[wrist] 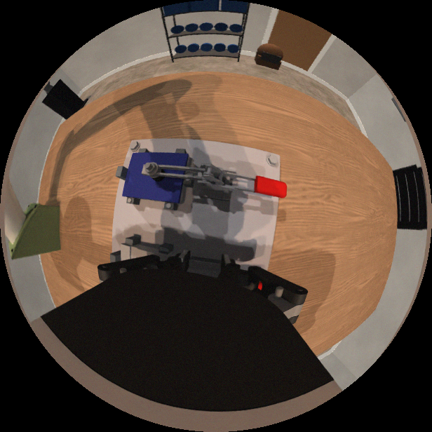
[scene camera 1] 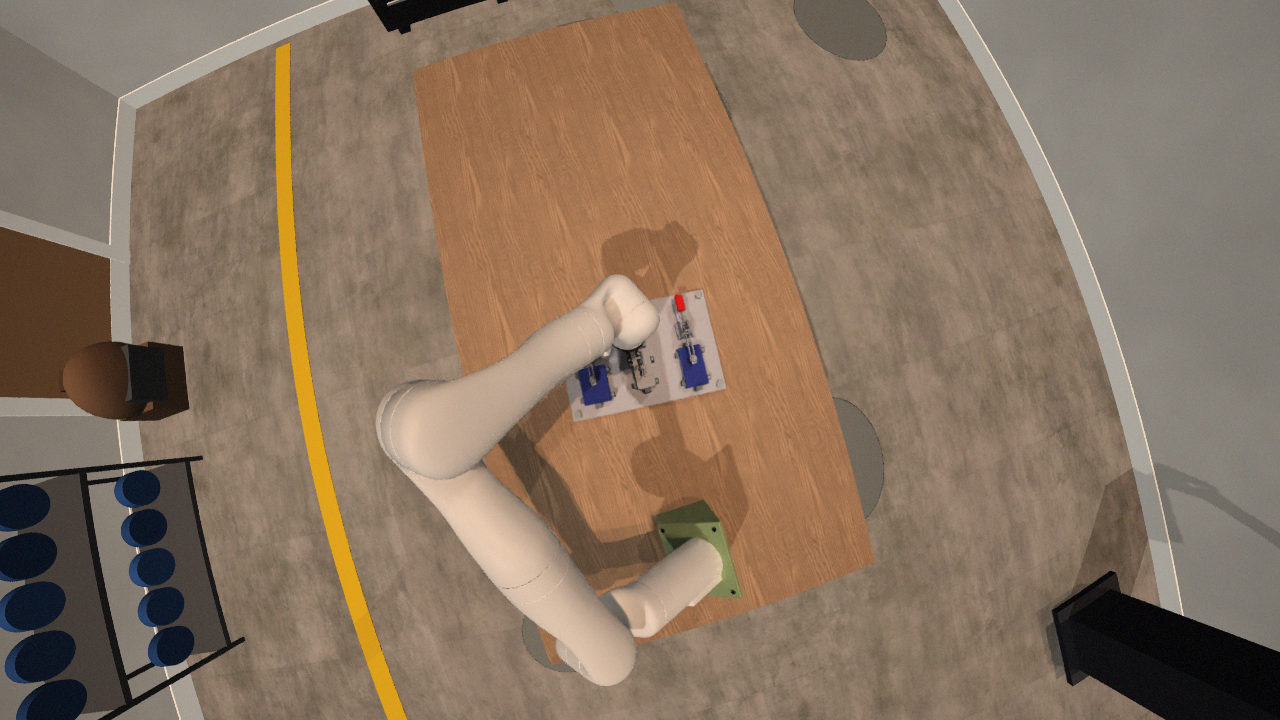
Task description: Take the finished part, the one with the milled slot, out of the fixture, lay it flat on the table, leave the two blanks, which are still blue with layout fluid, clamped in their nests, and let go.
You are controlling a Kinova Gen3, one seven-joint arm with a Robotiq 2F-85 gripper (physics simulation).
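Where they show: arm's base, origin of its link: point(scene camera 1: 702, 559).
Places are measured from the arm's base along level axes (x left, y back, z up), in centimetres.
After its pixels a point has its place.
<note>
The fixture plate point(scene camera 1: 666, 333) @(x -9.7, y -45.8, z -12.6 cm) point(wrist: 145, 220) lies on the table. My gripper point(wrist: 205, 260) is over its middle station, with the fingertips apart and shut on something dark grey, apparently the body of the middle toggle clamp; the contact is hard to see. The middle nest point(scene camera 1: 644, 382) @(x -1.3, y -36.9, z -10.0 cm) looks pale and metallic; the finished part's slot cannot be made out, and my gripper hides much of this station in the wrist view. One blue blank point(scene camera 1: 692, 368) @(x -12.3, y -36.4, z -11.0 cm) point(wrist: 137, 187) sits under a red-handled clamp point(wrist: 207, 175). The other blue blank point(scene camera 1: 596, 386) @(x 8.8, y -39.6, z -10.5 cm) sits in its nest at the opposite end.
The wooden table point(scene camera 1: 572, 170) @(x -2.1, y -93.6, z -14.1 cm) point(wrist: 320, 225) extends around the fixture. The arm's green base bracket point(scene camera 1: 729, 573) @(x -3.7, y 3.0, z 3.8 cm) point(wrist: 42, 230) stands near the table's lower end in the scene view. The right clamp's red handle point(scene camera 1: 679, 302) @(x -14.3, y -50.8, z -9.0 cm) point(wrist: 270, 186) points away from its blank.
</note>
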